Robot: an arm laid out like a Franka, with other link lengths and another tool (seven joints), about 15 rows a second.
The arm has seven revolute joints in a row. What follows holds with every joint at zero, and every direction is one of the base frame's.
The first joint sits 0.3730 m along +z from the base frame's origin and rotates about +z.
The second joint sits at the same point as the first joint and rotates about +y.
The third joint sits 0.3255 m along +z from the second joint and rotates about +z.
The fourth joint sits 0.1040 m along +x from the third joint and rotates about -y.
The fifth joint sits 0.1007 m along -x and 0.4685 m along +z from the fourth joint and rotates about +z.
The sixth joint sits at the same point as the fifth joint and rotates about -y.
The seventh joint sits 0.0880 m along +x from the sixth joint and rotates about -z.
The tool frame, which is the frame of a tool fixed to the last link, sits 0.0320 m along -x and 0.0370 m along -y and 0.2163 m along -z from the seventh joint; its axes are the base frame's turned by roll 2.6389, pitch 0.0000 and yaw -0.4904 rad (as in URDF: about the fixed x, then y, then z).
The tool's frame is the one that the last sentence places.
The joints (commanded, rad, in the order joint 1, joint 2, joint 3, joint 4, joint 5, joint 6, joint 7), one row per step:
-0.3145 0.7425 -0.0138 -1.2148 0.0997 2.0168 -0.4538
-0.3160 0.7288 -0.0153 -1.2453 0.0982 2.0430 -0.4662
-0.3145 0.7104 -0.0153 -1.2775 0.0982 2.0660 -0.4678
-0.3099 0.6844 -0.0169 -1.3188 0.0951 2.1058 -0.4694
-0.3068 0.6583 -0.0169 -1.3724 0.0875 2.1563 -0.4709
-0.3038 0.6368 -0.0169 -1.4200 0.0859 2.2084 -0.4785
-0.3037 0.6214 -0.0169 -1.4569 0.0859 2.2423 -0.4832
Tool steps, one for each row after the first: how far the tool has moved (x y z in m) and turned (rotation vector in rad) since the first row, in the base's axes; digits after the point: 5 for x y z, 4 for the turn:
-0.00239 -0.00271 -0.00291 -0.0071 -0.0084 0.0079
-0.00456 -0.00119 -0.00316 -0.0109 -0.0169 0.0088
-0.00509 0.00048 -0.00034 -0.0238 -0.0384 0.0115
-0.00790 0.00189 -0.00318 -0.0392 -0.0573 0.0152
-0.00922 0.00358 -0.00641 -0.0515 -0.0810 0.0224
-0.01264 0.00399 -0.01064 -0.0573 -0.0923 0.0245

